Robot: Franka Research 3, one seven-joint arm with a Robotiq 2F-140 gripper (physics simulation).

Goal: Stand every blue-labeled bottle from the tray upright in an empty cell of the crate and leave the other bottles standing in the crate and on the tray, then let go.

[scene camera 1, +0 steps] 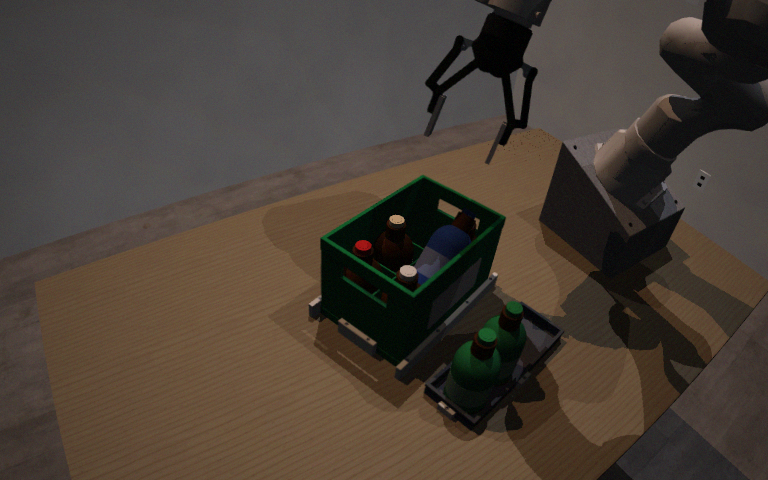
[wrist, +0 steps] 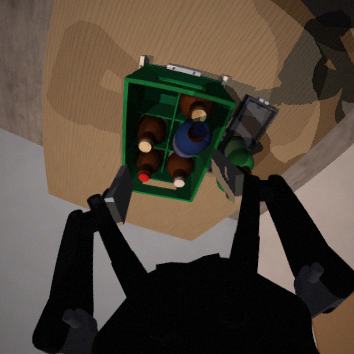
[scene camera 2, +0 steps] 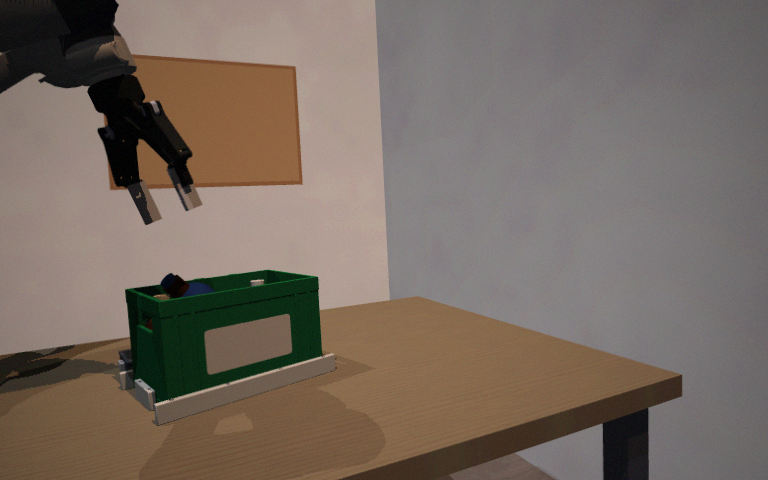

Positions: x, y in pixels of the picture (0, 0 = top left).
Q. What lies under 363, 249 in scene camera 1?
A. A red-capped bottle.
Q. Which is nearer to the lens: the cream-capped bottle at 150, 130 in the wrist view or the blue-labeled bottle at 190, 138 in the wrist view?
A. The blue-labeled bottle.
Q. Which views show the gripper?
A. Scene camera 1, the wrist view and scene camera 2: all of them.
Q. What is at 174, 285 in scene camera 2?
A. A blue-labeled bottle.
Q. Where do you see a blue-labeled bottle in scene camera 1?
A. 446, 242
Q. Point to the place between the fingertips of the gripper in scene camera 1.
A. At 457, 148
